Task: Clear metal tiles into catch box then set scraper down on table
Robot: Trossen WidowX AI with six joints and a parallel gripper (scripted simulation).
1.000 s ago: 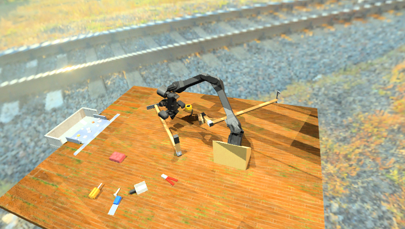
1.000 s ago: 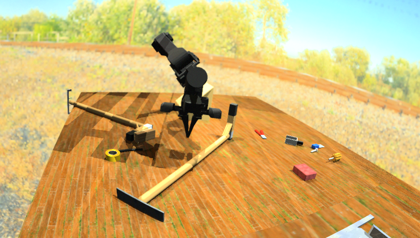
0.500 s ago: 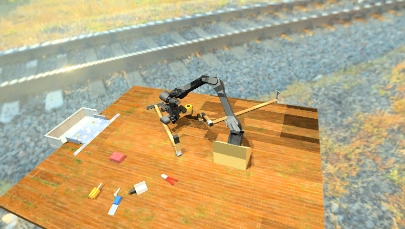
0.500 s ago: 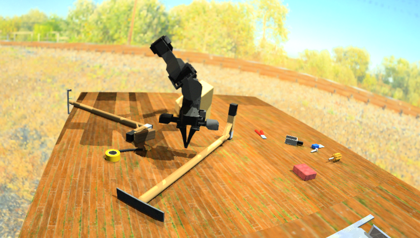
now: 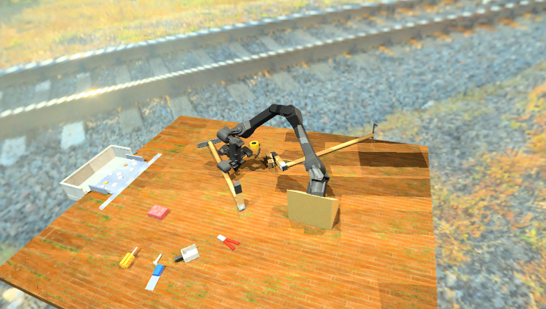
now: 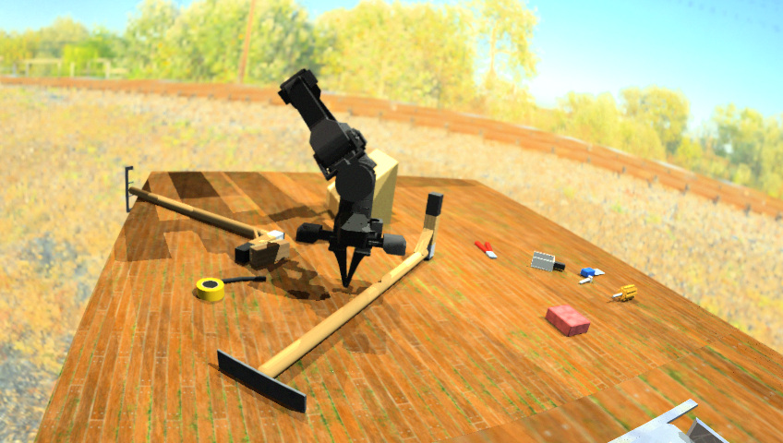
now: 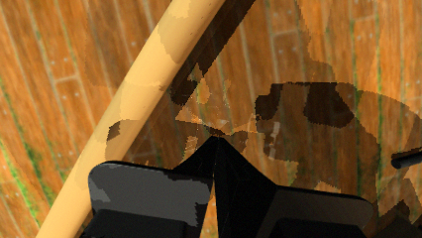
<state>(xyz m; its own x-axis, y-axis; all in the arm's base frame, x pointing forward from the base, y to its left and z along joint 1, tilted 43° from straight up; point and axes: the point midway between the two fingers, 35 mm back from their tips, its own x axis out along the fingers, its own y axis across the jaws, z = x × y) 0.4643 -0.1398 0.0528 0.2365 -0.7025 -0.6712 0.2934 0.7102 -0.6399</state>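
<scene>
Right now my gripper tip is 6 cm short of the long scraper, 2 cm to the right of it and 5 cm below it. From my gripper tip the other things lie so: red block (18 cm ahead, 37 cm to the left); wooden block (13 cm behind, 13 cm to the right, 1 cm above); yellow tape roll (2 cm ahead, 24 cm to the right).
</scene>
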